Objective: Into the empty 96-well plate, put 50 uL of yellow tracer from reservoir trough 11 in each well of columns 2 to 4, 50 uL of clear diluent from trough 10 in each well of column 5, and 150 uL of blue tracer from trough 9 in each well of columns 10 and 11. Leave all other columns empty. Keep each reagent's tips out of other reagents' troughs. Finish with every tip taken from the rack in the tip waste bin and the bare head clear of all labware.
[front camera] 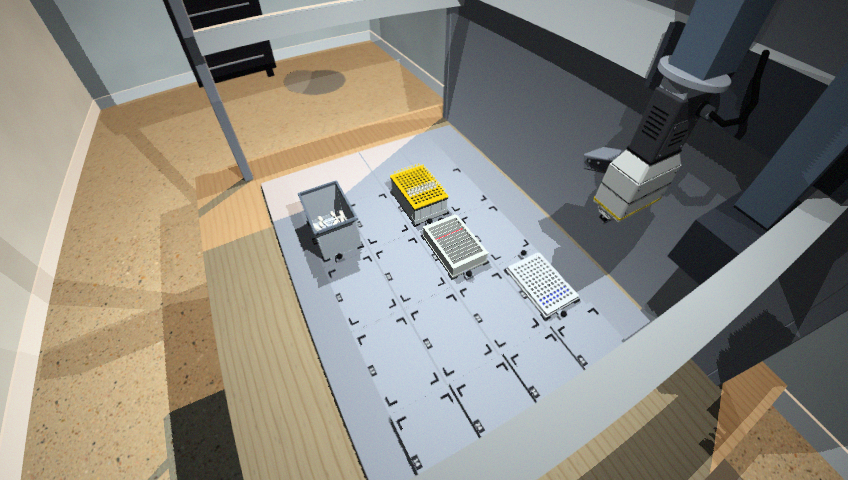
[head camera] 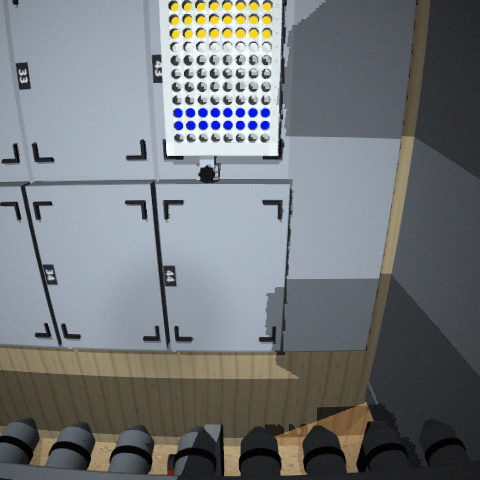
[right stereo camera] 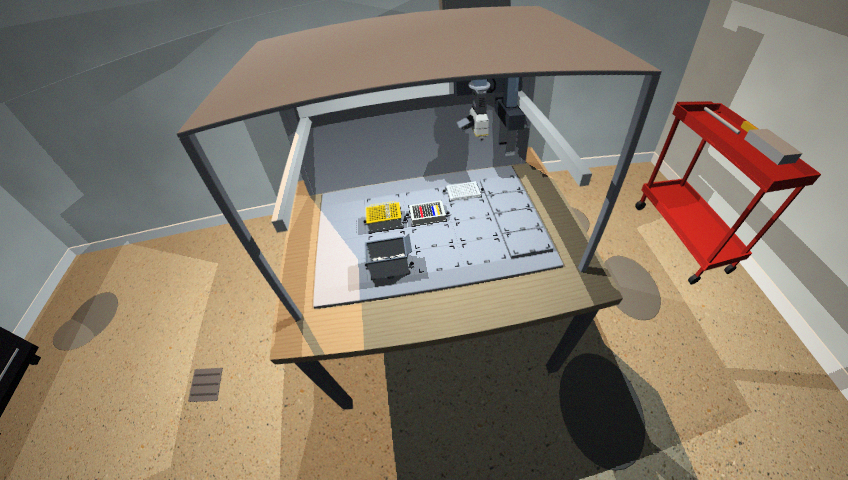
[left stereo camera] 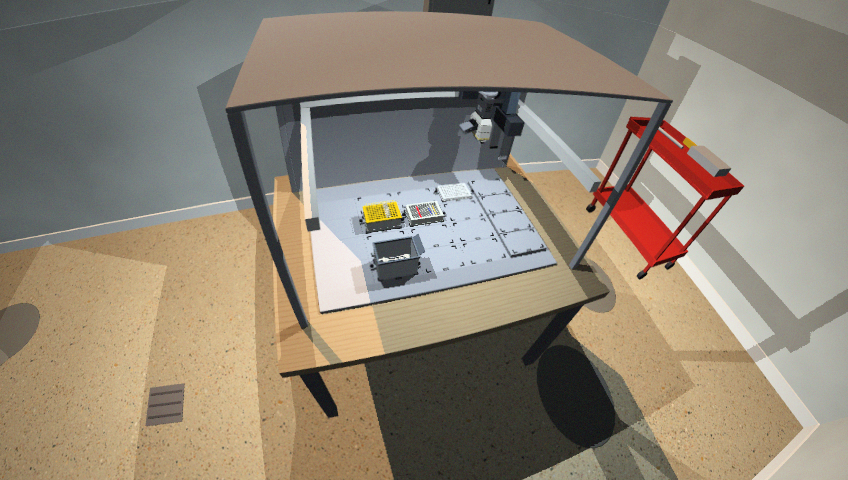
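Note:
The 96-well plate holds yellow in columns 2 to 4, pale clear liquid in column 5 and blue in columns 10 and 11. Columns 6 to 9 and 12 look empty; column 1 is outside the head view. The pipetting head is raised high at the back right; its nozzles are bare. White tips lie in the waste bin. The plate gripper hangs beside the head, its fingers too small to judge.
The yellow tip rack shows pale tipless columns. The reservoir stands between rack and plate. Dark frame posts border the deck. A red cart stands at right.

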